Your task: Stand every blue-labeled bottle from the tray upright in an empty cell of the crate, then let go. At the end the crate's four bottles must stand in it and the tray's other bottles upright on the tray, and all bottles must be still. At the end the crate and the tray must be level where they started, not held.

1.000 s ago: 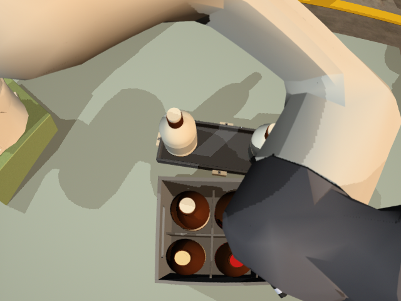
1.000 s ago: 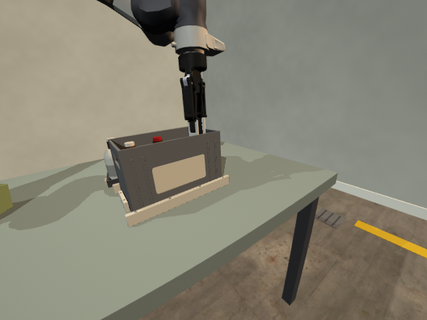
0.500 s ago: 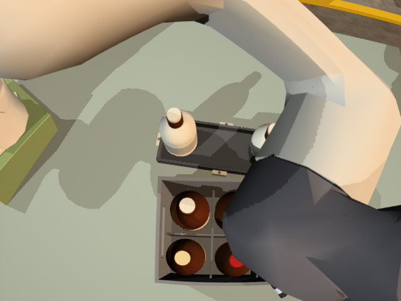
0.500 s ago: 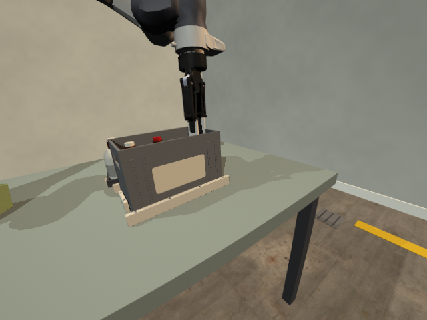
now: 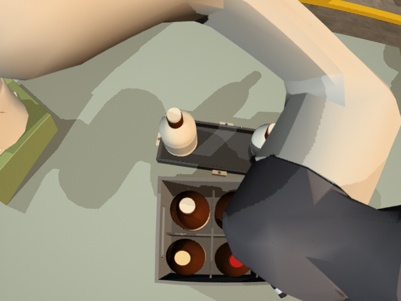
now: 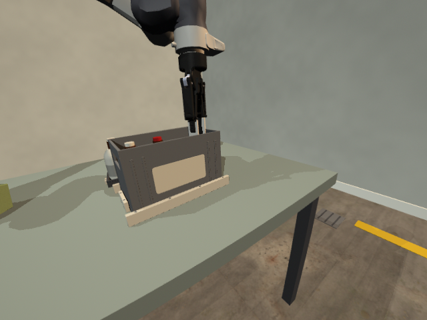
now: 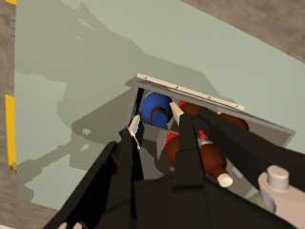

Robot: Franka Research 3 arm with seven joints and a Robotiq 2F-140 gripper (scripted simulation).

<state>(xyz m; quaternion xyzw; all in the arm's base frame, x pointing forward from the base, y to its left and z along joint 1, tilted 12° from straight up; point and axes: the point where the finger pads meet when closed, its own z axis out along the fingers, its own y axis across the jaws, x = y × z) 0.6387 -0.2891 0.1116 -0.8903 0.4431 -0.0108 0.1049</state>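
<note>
My gripper is now 90 mm above the blue-labeled bottle. From my hand the other things lie so: grey crate 90 mm below, 90 mm behind, 40 mm to the left; cream-labeled bottle 250 mm to the left, 210 mm behind, 90 mm below; dark tray 240 mm to the left, 160 mm below, 120 mm behind.
</note>
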